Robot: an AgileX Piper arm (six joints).
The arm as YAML. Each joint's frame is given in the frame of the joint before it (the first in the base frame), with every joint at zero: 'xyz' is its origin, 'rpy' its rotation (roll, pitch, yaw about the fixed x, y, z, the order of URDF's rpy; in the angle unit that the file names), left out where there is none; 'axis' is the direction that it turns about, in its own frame. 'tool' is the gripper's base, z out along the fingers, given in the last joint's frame.
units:
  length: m
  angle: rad
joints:
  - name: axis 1
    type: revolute
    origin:
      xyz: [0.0, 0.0, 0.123]
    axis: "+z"
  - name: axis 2
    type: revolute
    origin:
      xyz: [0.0, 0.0, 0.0]
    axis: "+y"
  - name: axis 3
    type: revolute
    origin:
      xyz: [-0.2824, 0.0, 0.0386]
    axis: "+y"
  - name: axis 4
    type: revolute
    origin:
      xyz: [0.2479, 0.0, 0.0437]
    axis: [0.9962, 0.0, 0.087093]
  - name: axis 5
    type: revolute
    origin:
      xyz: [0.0, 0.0, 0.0]
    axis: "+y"
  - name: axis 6
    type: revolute
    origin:
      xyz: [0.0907, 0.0, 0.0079]
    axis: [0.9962, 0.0, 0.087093]
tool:
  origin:
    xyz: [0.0, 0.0, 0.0]
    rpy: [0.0, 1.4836, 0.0]
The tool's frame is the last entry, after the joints.
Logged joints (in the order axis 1, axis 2, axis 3, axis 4, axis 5, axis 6), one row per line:
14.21, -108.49, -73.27, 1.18, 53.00, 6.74
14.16, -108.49, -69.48, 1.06, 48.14, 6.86
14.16, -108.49, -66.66, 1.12, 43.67, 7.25
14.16, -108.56, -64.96, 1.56, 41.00, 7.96
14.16, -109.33, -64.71, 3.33, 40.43, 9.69
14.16, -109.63, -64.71, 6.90, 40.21, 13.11
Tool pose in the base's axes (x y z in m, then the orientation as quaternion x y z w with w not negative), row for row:
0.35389, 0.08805, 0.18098, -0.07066, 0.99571, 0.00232, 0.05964
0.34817, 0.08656, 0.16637, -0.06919, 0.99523, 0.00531, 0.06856
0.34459, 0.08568, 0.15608, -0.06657, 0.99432, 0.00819, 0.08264
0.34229, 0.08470, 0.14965, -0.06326, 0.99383, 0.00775, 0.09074
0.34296, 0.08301, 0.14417, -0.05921, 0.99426, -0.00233, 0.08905
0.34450, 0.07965, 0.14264, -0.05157, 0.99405, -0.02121, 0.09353
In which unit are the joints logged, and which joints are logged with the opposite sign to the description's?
The joints are logged in degrees. Opposite sign: axis 2, axis 4.
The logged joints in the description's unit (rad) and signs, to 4 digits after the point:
0.2480, 1.8935, -1.2788, -0.0206, 0.9250, 0.1176
0.2471, 1.8935, -1.2127, -0.0185, 0.8402, 0.1197
0.2471, 1.8935, -1.1634, -0.0195, 0.7622, 0.1265
0.2471, 1.8947, -1.1338, -0.0272, 0.7156, 0.1389
0.2471, 1.9082, -1.1294, -0.0581, 0.7056, 0.1691
0.2471, 1.9134, -1.1294, -0.1204, 0.7018, 0.2288

